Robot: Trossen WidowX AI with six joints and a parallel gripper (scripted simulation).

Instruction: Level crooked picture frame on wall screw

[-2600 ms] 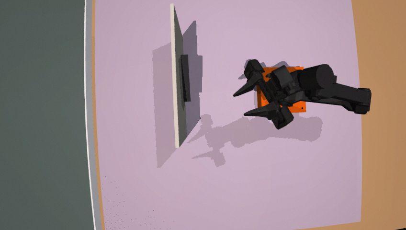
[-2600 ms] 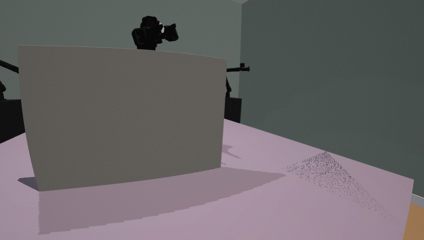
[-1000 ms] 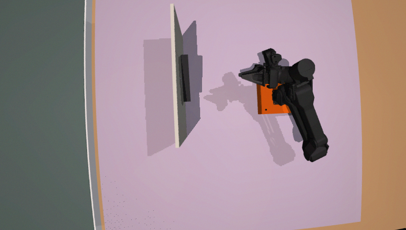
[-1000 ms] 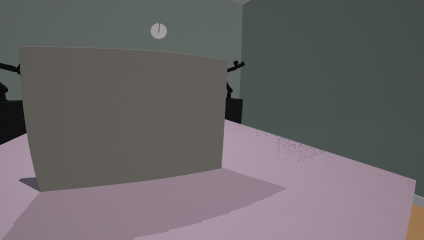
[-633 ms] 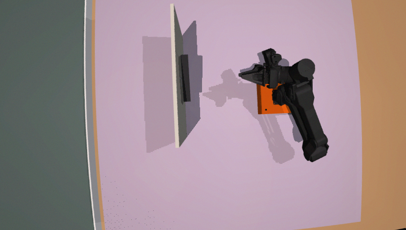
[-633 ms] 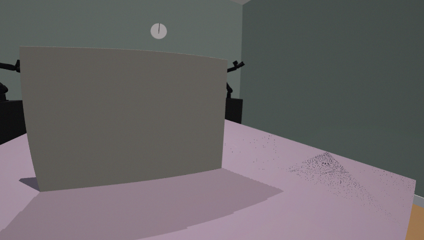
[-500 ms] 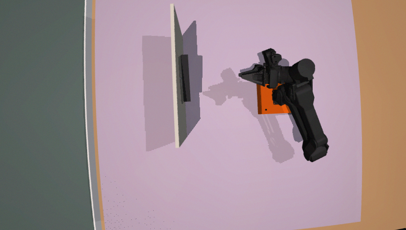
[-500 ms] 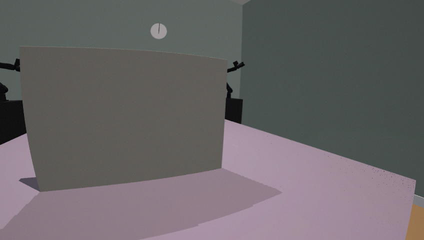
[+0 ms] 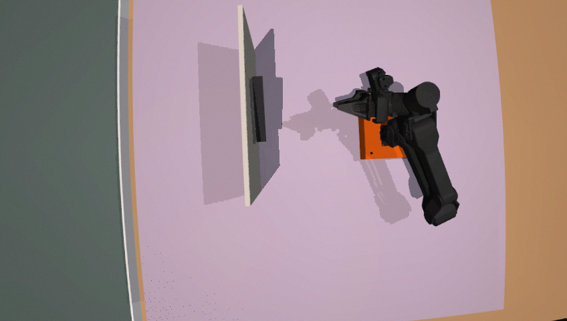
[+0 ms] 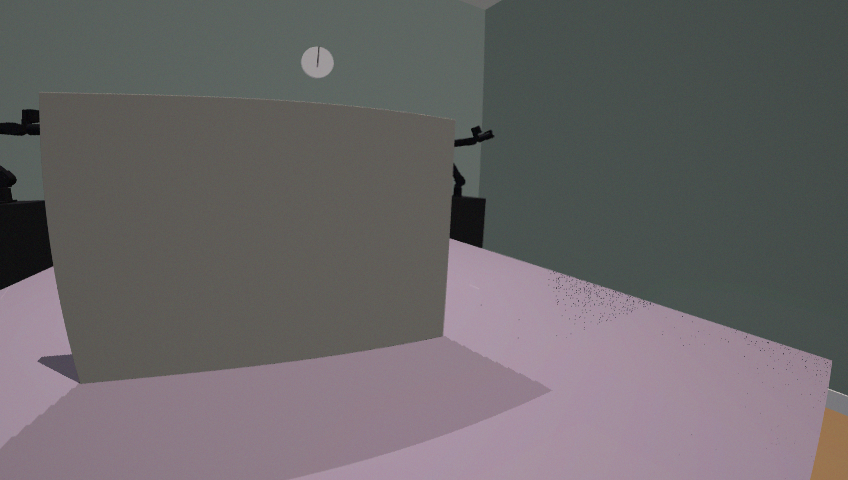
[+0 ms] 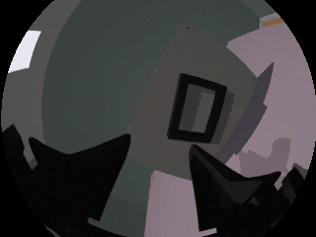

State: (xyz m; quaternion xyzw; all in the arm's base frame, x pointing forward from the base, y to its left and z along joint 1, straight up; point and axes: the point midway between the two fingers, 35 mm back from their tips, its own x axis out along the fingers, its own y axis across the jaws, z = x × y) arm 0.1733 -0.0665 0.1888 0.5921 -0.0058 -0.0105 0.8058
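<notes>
Right now the picture frame is 20 cm ahead of my gripper tip, 3 cm to the right of it and 9 cm below it. Also, from my gripper tip: wall panel: 21 cm ahead, 1 cm to the right, 10 cm below.
</notes>
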